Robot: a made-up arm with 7 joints.
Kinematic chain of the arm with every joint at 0, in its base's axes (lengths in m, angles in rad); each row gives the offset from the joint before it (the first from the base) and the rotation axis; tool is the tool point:
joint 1: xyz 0 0.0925 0 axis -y
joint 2: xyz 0 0.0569 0 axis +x
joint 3: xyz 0 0 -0.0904 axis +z
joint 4: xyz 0 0 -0.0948 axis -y
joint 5: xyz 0 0 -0.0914 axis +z
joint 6: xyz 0 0 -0.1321 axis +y
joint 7: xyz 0 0 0 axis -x
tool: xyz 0 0 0
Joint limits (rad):
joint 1: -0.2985..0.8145
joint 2: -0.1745..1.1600
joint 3: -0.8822..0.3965
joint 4: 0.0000..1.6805
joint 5: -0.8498..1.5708
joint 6: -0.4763..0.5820
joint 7: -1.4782..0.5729
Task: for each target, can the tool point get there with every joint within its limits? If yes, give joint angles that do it. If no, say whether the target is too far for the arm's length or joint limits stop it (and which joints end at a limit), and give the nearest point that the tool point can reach.
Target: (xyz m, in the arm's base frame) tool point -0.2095 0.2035 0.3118
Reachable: no: joint limits stop it (at a limit: joint 1, joint 2, joint 3, joint 4) | nearest point 0.1301 0.3310 0.1590 | short by 0.394 m
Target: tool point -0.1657 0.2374 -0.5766
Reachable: no: too far | nearest point -0.1117 0.2087 -0.3886 | short by 0.198 m
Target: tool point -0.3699 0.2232 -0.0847
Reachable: no: joint limits stop it (at a limit: joint 1, joint 4) | nearest point -0.1120 0.2976 -0.3641 | short by 0.387 m
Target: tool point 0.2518 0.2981 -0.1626
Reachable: yes | joints 0.2208 0.5503 0.0709 1.2296 -0.2375 -0.2295 0.2673
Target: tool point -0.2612 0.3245 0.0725
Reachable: no: joint limits stop it (at a limit: joint 1, joint 2, joint 4) | nearest point -0.0480 0.5241 -0.1560 | short by 0.371 m
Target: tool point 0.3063 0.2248 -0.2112
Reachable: yes | joints 0.5421 0.1702 0.1098 0.7625 0.1152 0.3725 0.2625
